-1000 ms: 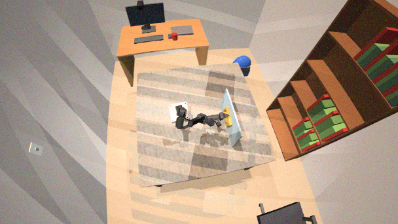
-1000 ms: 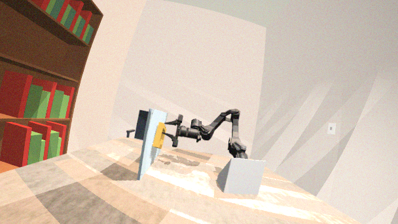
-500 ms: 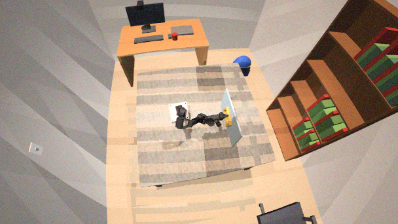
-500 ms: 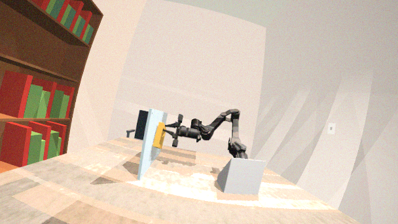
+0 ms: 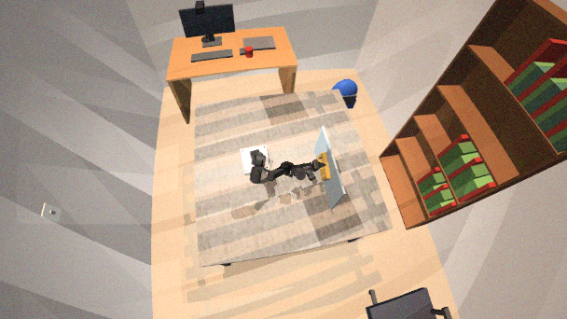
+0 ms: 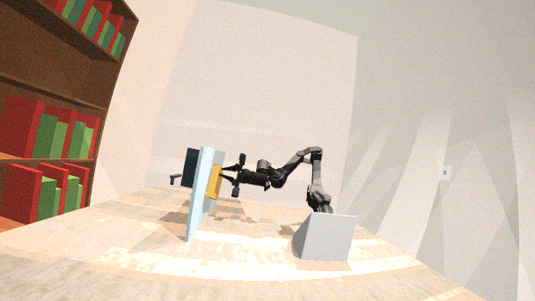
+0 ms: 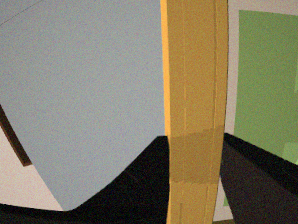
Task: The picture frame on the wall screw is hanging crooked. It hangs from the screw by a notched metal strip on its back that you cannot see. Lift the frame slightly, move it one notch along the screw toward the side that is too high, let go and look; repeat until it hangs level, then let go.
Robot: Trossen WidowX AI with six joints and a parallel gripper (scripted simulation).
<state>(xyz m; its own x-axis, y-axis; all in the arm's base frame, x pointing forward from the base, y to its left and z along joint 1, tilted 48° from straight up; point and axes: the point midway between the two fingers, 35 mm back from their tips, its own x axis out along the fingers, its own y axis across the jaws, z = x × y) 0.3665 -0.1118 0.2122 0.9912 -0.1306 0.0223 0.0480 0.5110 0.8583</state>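
The picture frame lies 1 cm ahead of my gripper tip, 1 cm to the left of it and 5 cm below it. The rest, counted from my gripper tip: wall panel: 2 cm ahead, 6 cm below.
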